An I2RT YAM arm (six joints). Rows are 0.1 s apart.
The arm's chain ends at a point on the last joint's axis. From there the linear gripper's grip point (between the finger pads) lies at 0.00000 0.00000 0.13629 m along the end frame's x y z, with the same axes.
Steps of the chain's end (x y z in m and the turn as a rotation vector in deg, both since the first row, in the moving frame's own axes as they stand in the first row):
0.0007, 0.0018, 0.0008, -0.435, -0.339, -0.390
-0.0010, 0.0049, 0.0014, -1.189, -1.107, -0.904
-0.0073, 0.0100, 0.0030, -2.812, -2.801, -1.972
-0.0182, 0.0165, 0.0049, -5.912, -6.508, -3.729
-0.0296, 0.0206, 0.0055, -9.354, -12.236, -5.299
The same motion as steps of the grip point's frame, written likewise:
-0.0001, 0.0028, 0.0008, -0.435, -0.339, -0.390
-0.0036, 0.0077, 0.0013, -1.189, -1.107, -0.904
-0.0138, 0.0168, 0.0027, -2.812, -2.801, -1.972
-0.0332, 0.0310, 0.0033, -5.912, -6.508, -3.729
-0.0573, 0.0439, 0.0006, -9.354, -12.236, -5.299

